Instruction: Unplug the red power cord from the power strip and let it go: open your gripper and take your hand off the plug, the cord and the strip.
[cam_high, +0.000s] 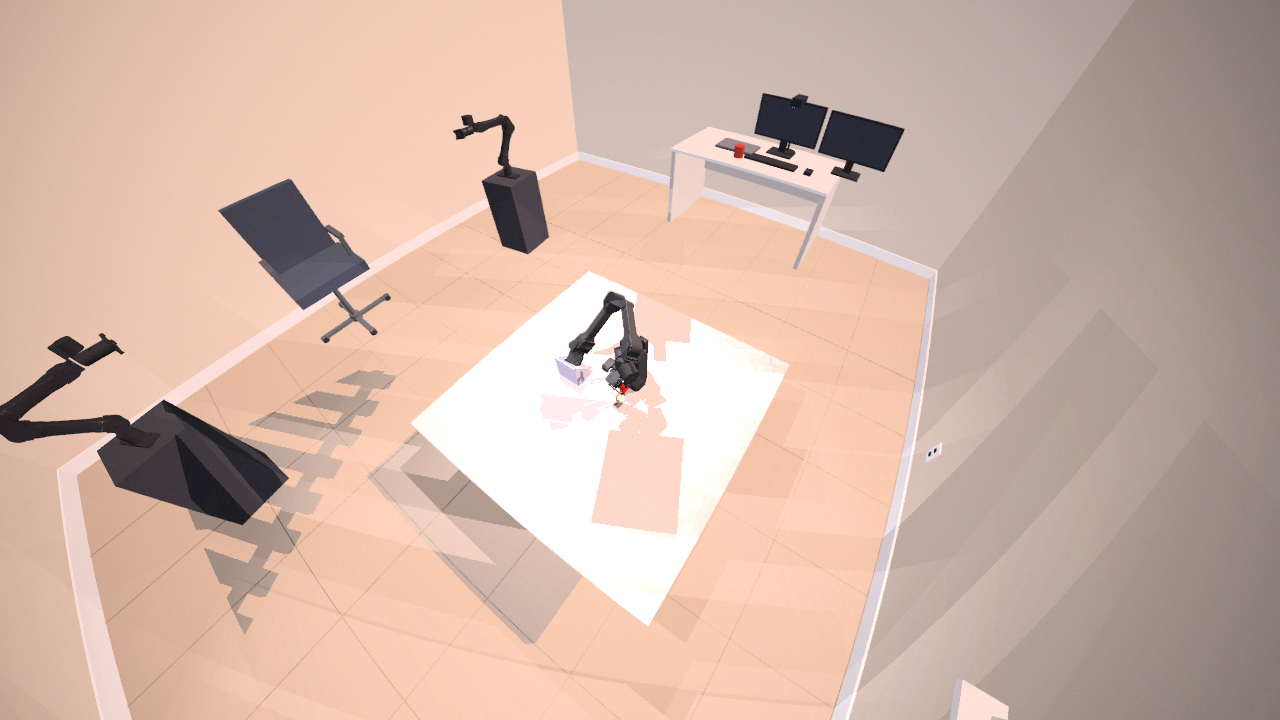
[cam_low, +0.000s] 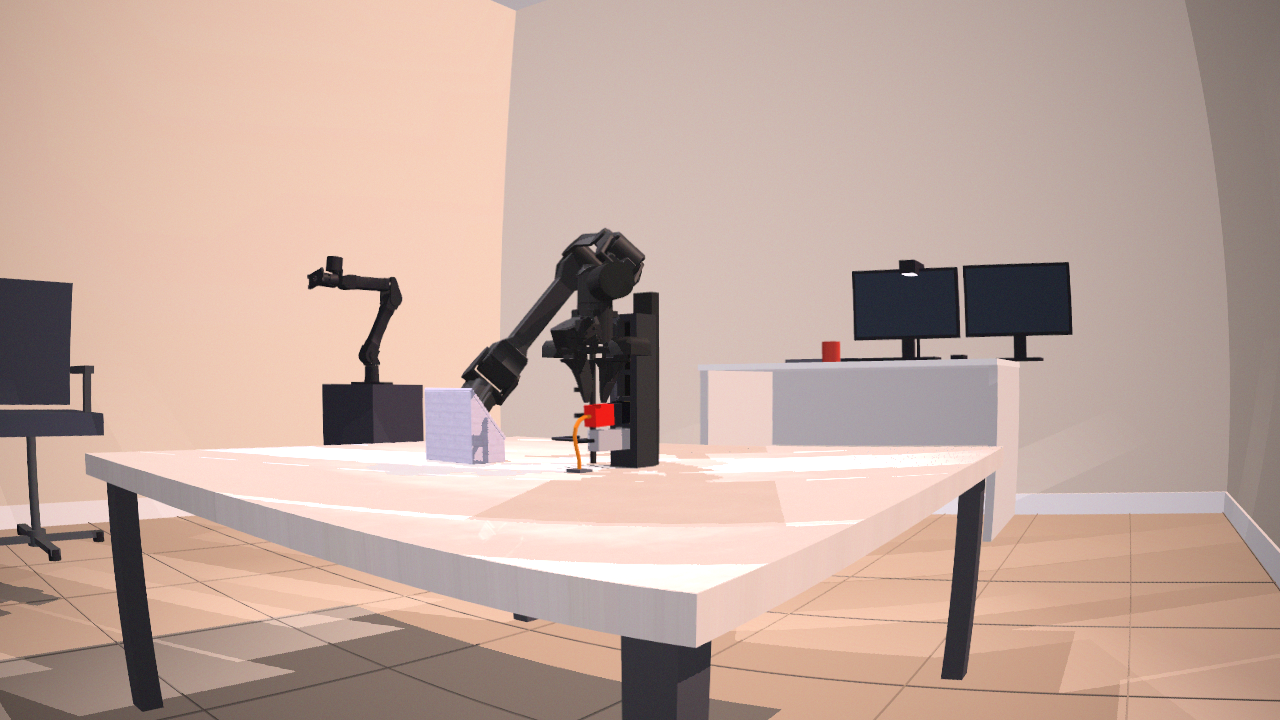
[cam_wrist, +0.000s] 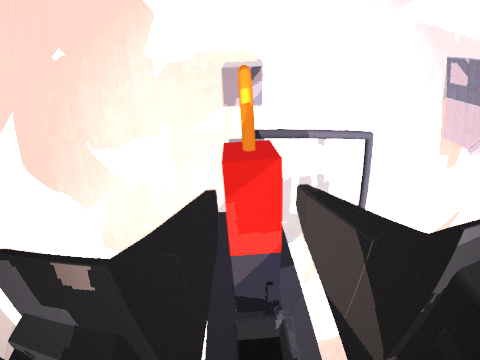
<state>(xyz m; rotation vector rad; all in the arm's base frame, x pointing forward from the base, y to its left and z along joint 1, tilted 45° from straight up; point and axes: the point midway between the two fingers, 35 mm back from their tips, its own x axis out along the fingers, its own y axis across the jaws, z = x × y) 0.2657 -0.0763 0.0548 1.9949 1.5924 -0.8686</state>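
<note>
Now: the red plug 3 cm to the left of my gripper tip and 1 cm below it.
</note>
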